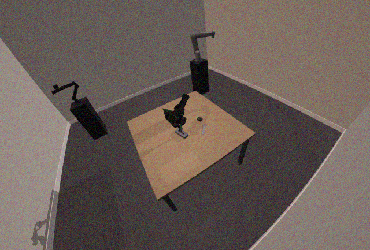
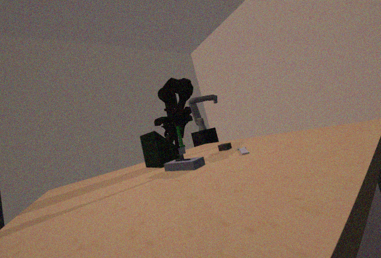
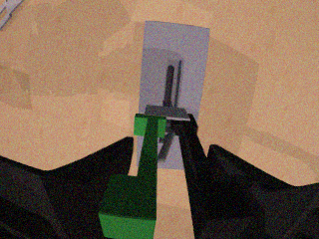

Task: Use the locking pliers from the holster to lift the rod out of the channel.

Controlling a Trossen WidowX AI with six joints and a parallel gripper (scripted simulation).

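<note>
The dark rod lies 9 cm below my gripper tip. Also, from my gripper tip: grey channel block 11 cm below; grey piece 10 cm ahead, 28 cm to the left, 12 cm below; dark handle 1 cm to the right.
</note>
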